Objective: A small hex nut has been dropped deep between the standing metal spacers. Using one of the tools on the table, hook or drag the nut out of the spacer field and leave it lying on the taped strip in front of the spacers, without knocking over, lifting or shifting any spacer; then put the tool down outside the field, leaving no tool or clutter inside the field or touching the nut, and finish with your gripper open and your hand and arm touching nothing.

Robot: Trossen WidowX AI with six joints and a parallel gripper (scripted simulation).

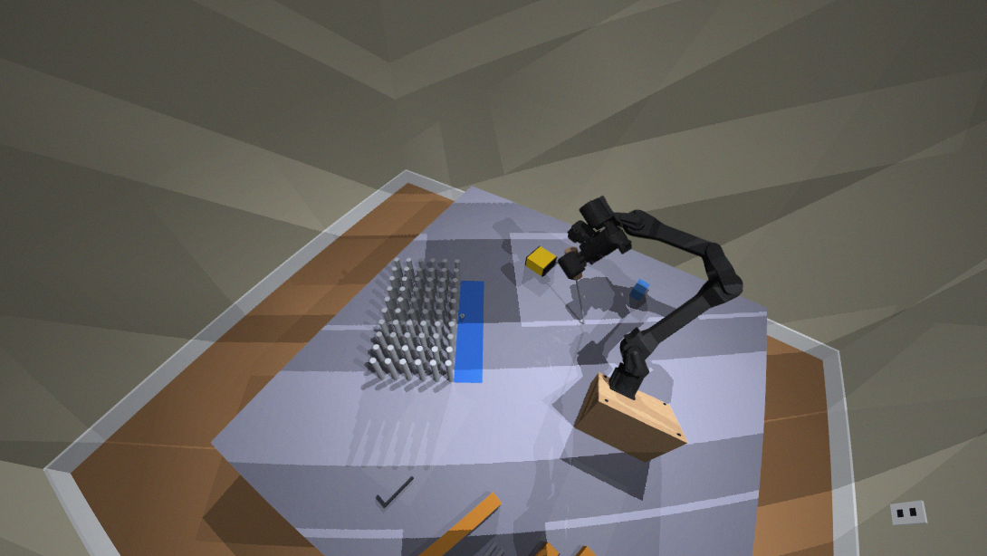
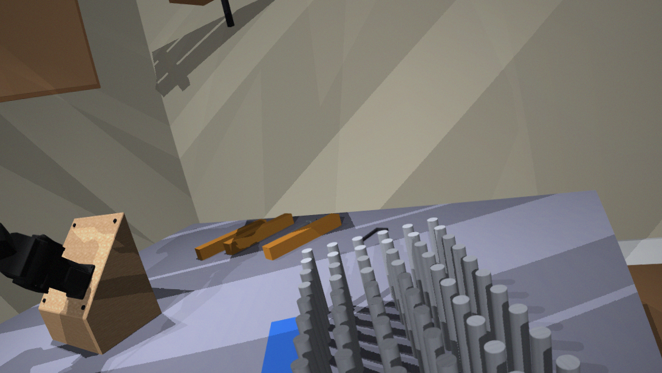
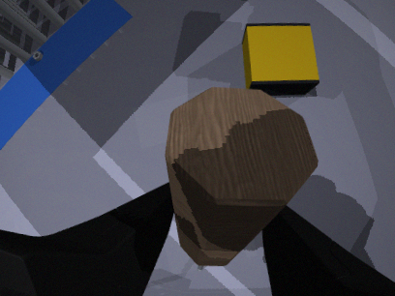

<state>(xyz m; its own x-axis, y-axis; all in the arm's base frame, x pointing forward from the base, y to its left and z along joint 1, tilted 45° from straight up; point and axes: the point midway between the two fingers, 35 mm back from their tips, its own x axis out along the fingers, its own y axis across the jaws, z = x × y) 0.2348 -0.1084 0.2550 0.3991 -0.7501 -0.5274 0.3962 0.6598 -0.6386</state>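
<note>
Now: gripper tip 5 cm past the wooden-handled pick, 2 cm to the right of it and 9 cm above it. Also, from my gripper tip: yellow block 13 cm ahead, 12 cm to the right, 17 cm below; blue cube 23 cm behind, 18 cm to the right, 17 cm below; blue taped strip 21 cm ahead, 23 cm to the left, 19 cm below.
</note>
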